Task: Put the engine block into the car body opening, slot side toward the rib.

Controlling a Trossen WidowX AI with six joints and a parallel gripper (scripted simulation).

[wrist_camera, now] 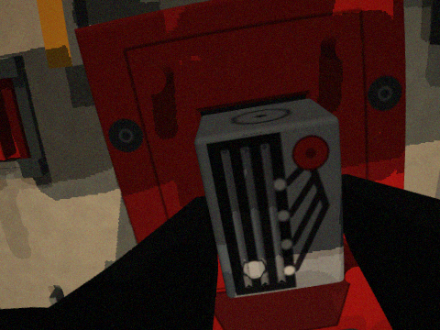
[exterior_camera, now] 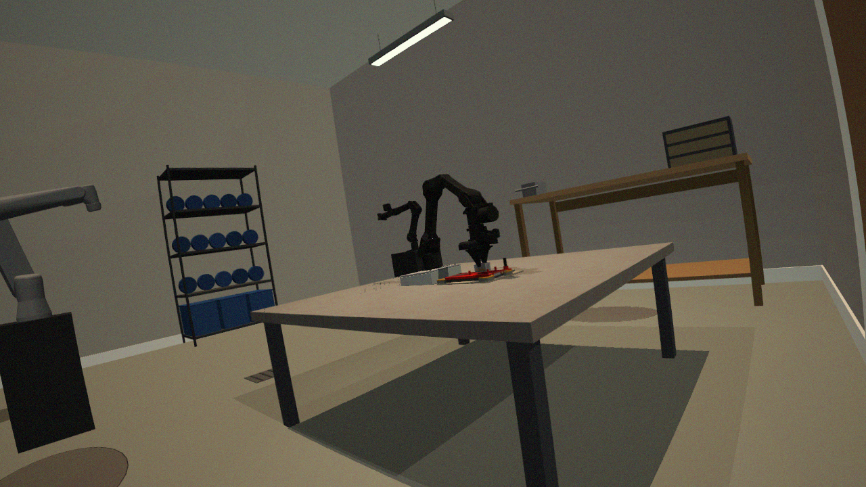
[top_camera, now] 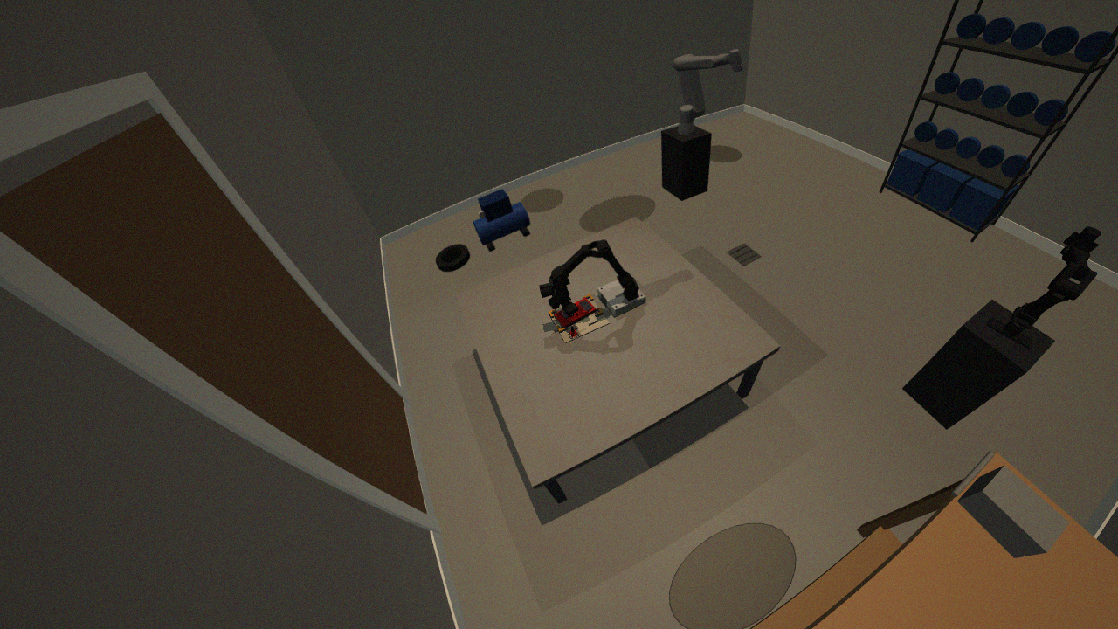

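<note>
The grey engine block lies 10 mm below my gripper tip.
</note>
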